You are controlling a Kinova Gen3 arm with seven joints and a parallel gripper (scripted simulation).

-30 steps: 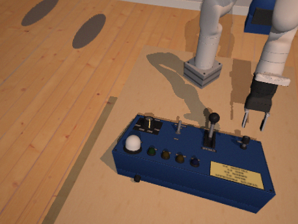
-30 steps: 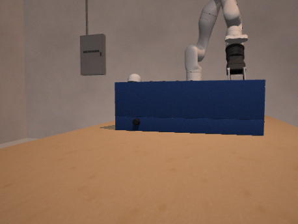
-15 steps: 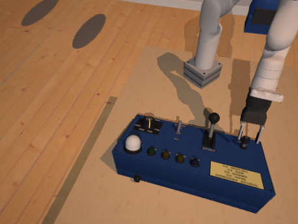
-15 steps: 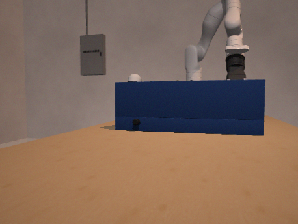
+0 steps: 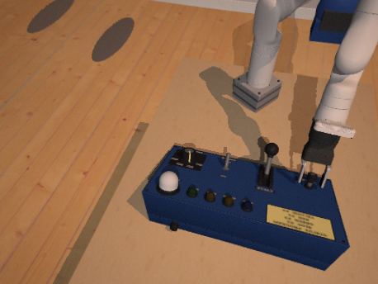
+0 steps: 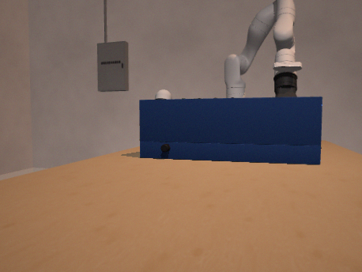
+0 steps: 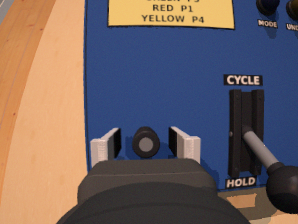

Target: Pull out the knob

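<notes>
The mode knob lies 1 cm below my hand. The rest, counted from my hand: cycle lever (12 cm to the right, 3 cm behind); blue console (18 cm to the right, 3 cm below, 2 cm ahead); toggle switch (24 cm to the right, 3 cm behind, 1 cm below).
</notes>
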